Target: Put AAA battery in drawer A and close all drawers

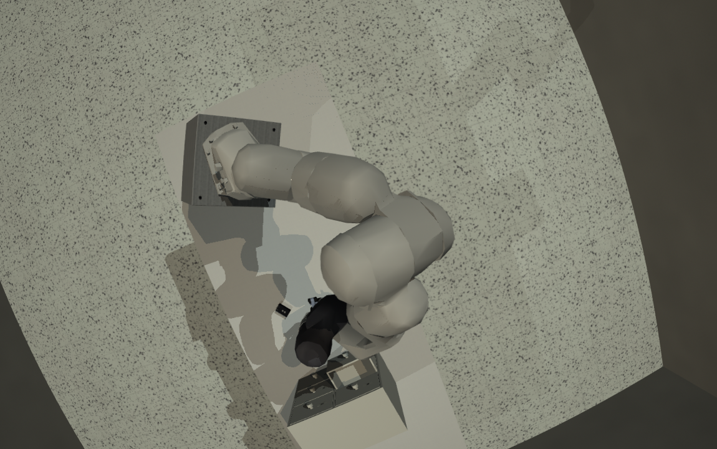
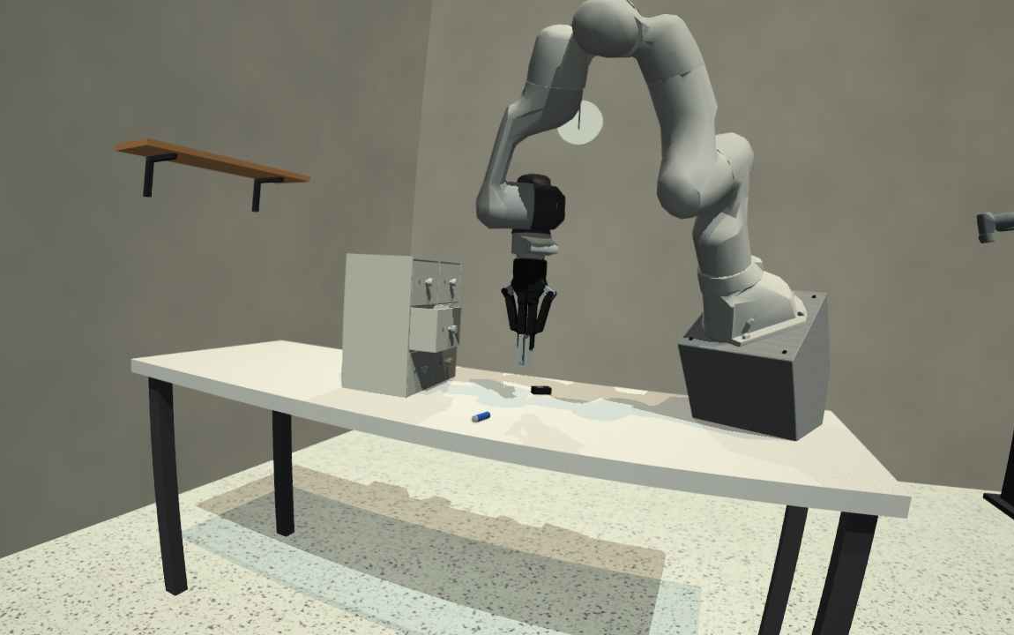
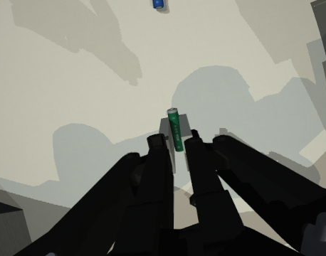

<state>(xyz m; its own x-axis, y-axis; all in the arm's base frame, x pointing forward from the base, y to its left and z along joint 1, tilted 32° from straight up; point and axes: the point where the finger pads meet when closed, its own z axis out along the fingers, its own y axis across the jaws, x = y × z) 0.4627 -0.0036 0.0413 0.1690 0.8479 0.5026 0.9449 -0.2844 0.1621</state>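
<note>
My hand is 3 cm above the thin green battery. Round my hand: thicker blue battery: 17 cm to the left, 12 cm below, 4 cm ahead; small black block: 16 cm to the right, 12 cm below, 2 cm behind.
</note>
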